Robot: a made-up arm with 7 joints.
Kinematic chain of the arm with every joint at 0, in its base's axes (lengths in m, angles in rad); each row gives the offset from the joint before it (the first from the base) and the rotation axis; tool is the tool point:
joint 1: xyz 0 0 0 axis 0 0.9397 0.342
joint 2: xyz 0 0 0 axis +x
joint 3: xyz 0 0 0 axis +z
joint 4: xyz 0.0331 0 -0.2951 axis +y
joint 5: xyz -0.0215 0 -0.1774 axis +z
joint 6: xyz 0 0 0 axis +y
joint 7: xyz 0 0 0 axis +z
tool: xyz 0 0 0
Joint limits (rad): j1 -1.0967..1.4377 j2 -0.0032..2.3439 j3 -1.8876..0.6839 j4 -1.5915..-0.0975 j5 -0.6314..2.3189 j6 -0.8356..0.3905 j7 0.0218..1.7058
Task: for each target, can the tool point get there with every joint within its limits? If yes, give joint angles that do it. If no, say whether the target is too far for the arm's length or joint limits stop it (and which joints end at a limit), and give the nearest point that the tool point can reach.
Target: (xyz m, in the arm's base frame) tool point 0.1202 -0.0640 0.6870
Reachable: no: too far | nearest point 0.0536 0.1283 0.3631 | short by 0.382 m
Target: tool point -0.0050 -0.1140 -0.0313
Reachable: no: joint limits stop it (at a limit: joint 1, joint 2, joint 4) | nearest point -0.2219 -0.2832 -0.1138 | short by 0.287 m
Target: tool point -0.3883 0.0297 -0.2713
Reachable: yes | joints 1.1362 0.2122 -0.0131 -0.3688 -0.2337 -0.2127 0.7284
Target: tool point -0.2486 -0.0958 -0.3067
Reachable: yes | joints 0.9079 0.3537 -1.3293 -1.3659 2.0734 -0.3006 0.3668
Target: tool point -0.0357 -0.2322 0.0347
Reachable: no: joint limits stop it (at a limit: joint 1, joint 2, joint 3, joint 4) | nearest point -0.2313 -0.2903 -0.0681 | short by 0.228 m
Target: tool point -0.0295 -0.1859 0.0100
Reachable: no: joint limits stop it (at a limit: joint 1, joint 2, joint 3, joint 4) | nearest point -0.2313 -0.2903 -0.0681 | short by 0.240 m
